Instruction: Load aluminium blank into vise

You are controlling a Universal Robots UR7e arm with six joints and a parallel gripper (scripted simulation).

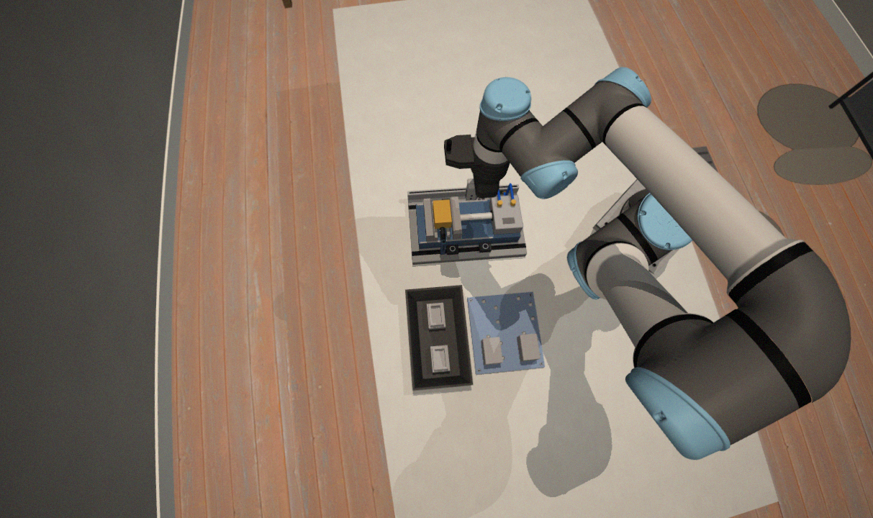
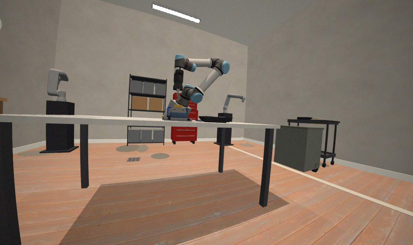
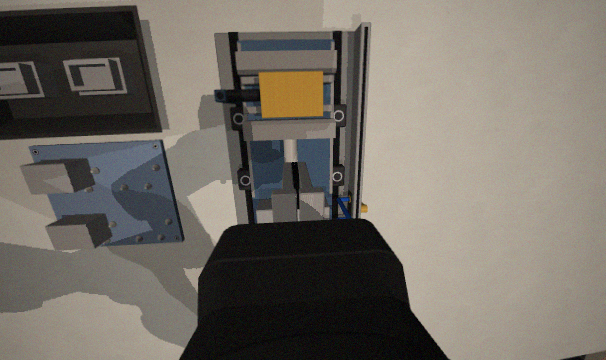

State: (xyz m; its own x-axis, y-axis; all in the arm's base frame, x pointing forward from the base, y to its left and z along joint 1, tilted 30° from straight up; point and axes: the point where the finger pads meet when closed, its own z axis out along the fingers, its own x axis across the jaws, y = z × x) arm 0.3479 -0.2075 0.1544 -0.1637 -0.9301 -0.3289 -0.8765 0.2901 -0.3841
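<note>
The brass blank lies 6 cm ahead of my hand, 1 cm to the right of it and 10 cm below it. Round my hand: black work stop rod 7 cm ahead, 4 cm to the left, 11 cm below; moving jaw 3 cm ahead, 12 cm below; fixed jaw 9 cm ahead, 1 cm to the right, 12 cm below.
</note>
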